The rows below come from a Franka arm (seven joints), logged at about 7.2 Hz.
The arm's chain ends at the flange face. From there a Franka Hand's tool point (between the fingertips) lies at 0.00 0.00 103.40 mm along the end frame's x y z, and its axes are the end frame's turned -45 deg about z.
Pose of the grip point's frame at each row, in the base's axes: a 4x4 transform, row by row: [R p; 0 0 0 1], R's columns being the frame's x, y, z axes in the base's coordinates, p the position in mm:
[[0.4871 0.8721 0.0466 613.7], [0.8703 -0.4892 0.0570 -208.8], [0.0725 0.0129 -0.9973 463.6], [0 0 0 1]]
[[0.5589 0.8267 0.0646 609.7], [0.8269 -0.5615 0.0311 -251.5], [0.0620 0.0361 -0.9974 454.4], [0 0 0 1]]
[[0.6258 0.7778 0.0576 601.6], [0.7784 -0.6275 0.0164 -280.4], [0.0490 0.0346 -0.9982 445.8], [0 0 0 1]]
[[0.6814 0.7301 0.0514 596.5], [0.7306 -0.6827 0.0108 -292.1], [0.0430 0.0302 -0.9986 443.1], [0 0 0 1]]
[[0.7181 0.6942 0.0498 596.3], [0.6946 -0.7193 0.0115 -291.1], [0.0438 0.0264 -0.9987 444.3], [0 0 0 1]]
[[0.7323 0.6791 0.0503 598.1], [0.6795 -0.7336 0.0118 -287.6], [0.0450 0.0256 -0.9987 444.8], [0 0 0 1]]
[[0.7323 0.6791 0.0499 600.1], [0.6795 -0.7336 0.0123 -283.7], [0.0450 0.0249 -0.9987 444.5], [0 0 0 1]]
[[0.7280 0.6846 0.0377 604.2], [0.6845 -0.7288 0.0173 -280.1], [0.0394 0.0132 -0.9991 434.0], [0 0 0 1]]
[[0.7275 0.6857 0.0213 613.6], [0.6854 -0.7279 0.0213 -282.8], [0.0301 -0.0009 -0.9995 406.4], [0 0 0 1]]
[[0.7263 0.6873 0.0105 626.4], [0.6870 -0.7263 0.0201 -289.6], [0.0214 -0.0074 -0.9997 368.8], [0 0 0 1]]
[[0.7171 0.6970 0.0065 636.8], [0.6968 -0.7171 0.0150 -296.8], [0.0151 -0.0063 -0.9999 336.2], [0 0 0 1]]
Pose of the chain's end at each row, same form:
[[0.9611 0.2722 0.0466 608.9], [0.2695 -0.9613 0.0570 -214.7], [0.0604 -0.0421 -0.9973 566.7], [0 0 0 1]]
[[0.9798 0.1894 0.0646 603.0], [0.1877 -0.9817 0.0311 -254.7], [0.0694 -0.0183 -0.9974 557.5], [0 0 0 1]]
[[0.9925 0.1075 0.0576 595.6], [0.1067 -0.9941 0.0164 -282.1], [0.0591 -0.0102 -0.9982 549.0], [0 0 0 1]]
[[0.9981 0.0344 0.0514 591.2], [0.0339 -0.9994 0.0108 -293.2], [0.0518 -0.0091 -0.9986 546.4], [0 0 0 1]]
[[0.9986 -0.0169 0.0498 591.2], [-0.0175 -0.9998 0.0115 -292.3], [0.0496 -0.0123 -0.9987 547.6], [0 0 0 1]]
[[0.9980 -0.0376 0.0503 592.9], [-0.0383 -0.9992 0.0118 -288.8], [0.0499 -0.0137 -0.9987 548.1], [0 0 0 1]]
[[0.9980 -0.0376 0.0499 594.9], [-0.0383 -0.9992 0.0123 -285.0], [0.0494 -0.0142 -0.9987 547.8], [0 0 0 1]]
[[0.9989 -0.0307 0.0377 600.3], [-0.0313 -0.9994 0.0173 -281.9], [0.0372 -0.0185 -0.9991 537.3], [0 0 0 1]]
[[0.9993 -0.0296 0.0213 611.4], [-0.0301 -0.9994 0.0213 -285.0], [0.0206 -0.0219 -0.9995 509.7], [0 0 0 1]]
[[0.9996 -0.0276 0.0105 625.3], [-0.0278 -0.9994 0.0201 -291.7], [0.0099 -0.0204 -0.9997 472.2], [0 0 0 1]]
[[0.9999 -0.0142 0.0065 636.1], [-0.0144 -0.9998 0.0150 -298.4], [0.0062 -0.0151 -0.9999 439.6], [0 0 0 1]]

